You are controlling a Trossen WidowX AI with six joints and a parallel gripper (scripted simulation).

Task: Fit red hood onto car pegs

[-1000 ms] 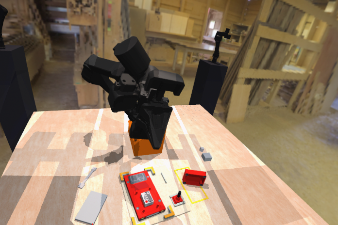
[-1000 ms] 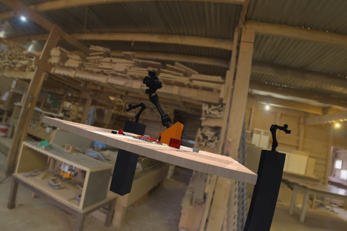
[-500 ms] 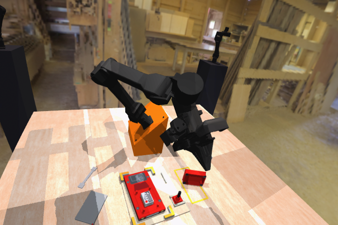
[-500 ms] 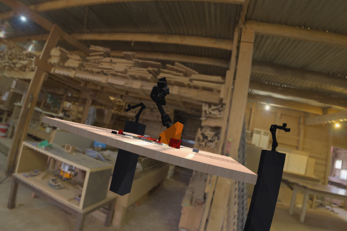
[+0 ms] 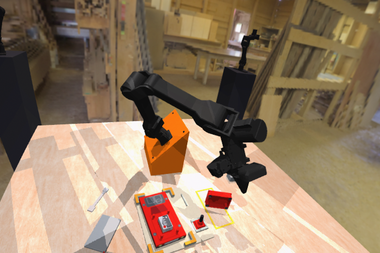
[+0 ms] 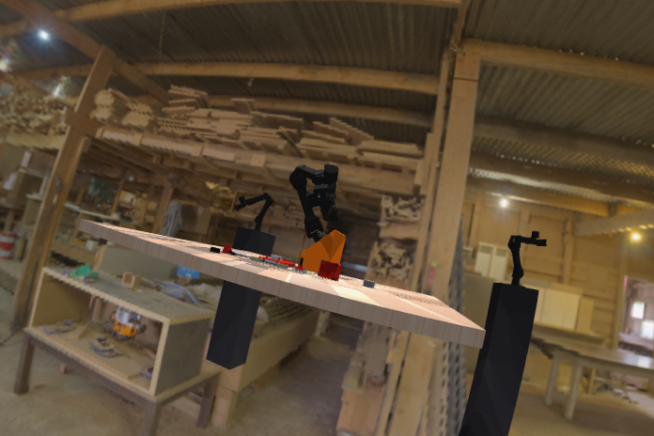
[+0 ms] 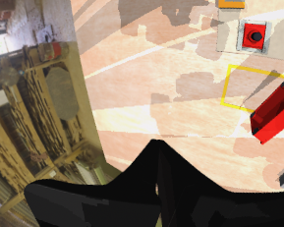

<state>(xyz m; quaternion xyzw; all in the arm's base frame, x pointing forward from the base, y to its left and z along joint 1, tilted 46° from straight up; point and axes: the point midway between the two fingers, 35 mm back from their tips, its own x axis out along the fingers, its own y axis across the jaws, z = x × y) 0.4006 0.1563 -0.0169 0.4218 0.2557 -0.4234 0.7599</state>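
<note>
Right now my gripper tip is 13 cm past the red hood, 3 cm to the right of it and 19 cm above it.
</note>
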